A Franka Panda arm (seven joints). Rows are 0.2 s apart.
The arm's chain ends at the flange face. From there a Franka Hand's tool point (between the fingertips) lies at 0.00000 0.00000 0.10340 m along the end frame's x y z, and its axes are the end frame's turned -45 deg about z.
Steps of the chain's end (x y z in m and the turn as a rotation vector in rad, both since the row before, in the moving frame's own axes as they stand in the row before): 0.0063, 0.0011, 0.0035, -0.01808, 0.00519, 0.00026; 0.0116, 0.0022, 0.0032, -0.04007, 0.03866, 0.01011; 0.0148, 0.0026, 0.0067, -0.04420, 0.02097, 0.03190; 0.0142, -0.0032, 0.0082, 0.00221, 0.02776, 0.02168
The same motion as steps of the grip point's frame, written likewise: 0.0027, 0.0069, 0.0035, -0.01645, -0.00911, 0.00026; 0.0065, 0.0155, 0.0030, -0.05567, -0.00100, 0.01011; 0.0069, 0.0170, 0.0066, -0.04608, -0.01643, 0.03190; 0.0145, 0.0097, 0.0082, -0.01807, 0.02119, 0.02168
